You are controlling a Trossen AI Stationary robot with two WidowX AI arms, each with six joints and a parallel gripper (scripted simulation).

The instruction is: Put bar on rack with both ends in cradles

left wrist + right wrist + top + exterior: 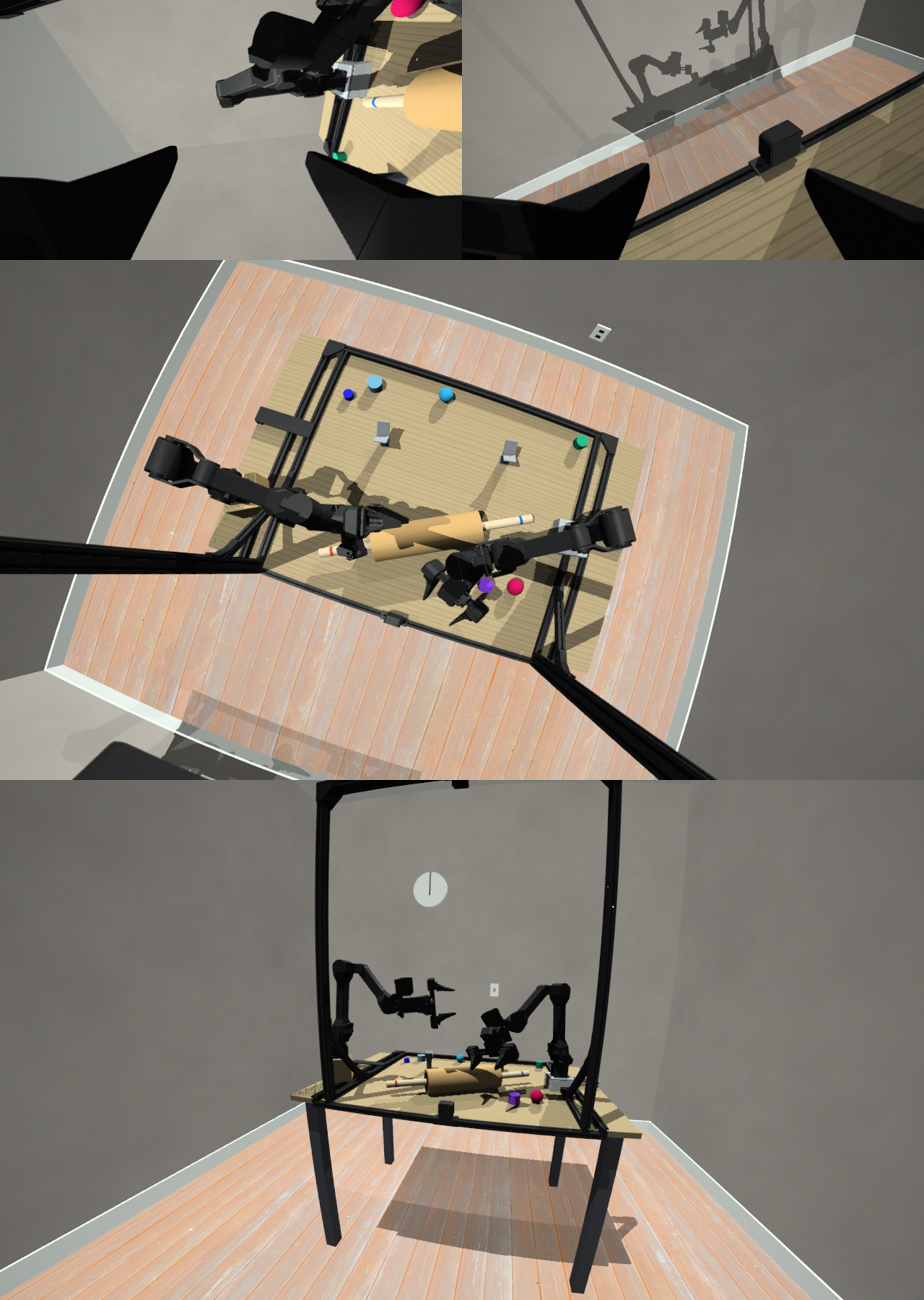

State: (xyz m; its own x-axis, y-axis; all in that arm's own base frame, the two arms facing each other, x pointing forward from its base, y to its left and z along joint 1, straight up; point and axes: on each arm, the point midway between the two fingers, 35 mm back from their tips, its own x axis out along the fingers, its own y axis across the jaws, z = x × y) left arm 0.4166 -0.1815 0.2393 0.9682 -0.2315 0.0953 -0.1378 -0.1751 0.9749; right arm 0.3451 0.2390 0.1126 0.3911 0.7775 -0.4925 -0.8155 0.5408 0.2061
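Now: right hand 170 mm short of the bar, 120 mm above it and 60 mm to the right of it. From my right hand the other things lie so: red ball (210 mm to the right, 140 mm below, 60 mm ahead); purple cylinder (150 mm below, 120 mm to the right, 50 mm ahead); green cylinder (530 mm ahead, 380 mm to the right, 150 mm below).
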